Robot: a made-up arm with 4 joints.
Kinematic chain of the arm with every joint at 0, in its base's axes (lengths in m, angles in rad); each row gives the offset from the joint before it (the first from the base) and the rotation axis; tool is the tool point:
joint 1: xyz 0 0 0.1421 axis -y
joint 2: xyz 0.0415 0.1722 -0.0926 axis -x
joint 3: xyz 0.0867 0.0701 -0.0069 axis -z
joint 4: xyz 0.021 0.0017 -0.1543 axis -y
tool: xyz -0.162 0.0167 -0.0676
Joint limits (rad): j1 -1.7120..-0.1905 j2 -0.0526..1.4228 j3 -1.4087..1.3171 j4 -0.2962..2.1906
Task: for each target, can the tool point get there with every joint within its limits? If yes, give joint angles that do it. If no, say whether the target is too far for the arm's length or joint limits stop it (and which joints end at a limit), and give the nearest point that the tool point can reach.
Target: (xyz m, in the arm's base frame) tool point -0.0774 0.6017 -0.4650
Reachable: no: too far | nearest point -0.0516 0.3951 -0.2628 | short by 0.290 m
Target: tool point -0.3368 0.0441 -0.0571
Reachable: yes | joints -1.1799 0.6670 -0.0958 0.6244
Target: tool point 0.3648 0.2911 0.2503
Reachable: no: joint limits stop it (at a limit: joint 1, joint 2, joint 3, joint 4) | nearest point 0.0759 -0.0160 0.0855 | short by 0.453 m
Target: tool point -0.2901 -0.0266 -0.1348
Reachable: yes | joints -1.1669 0.8570 0.7101 1.0583
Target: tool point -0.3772 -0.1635 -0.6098
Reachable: no: too far | nearest point -0.2026 0.0144 -0.2618 | short by 0.428 m
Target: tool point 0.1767 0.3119 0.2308
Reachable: no: joint limits stop it (at a limit: joint 1, joint 2, joint 3, joint 4) | nearest point 0.0759 -0.0160 0.0855 | short by 0.373 m
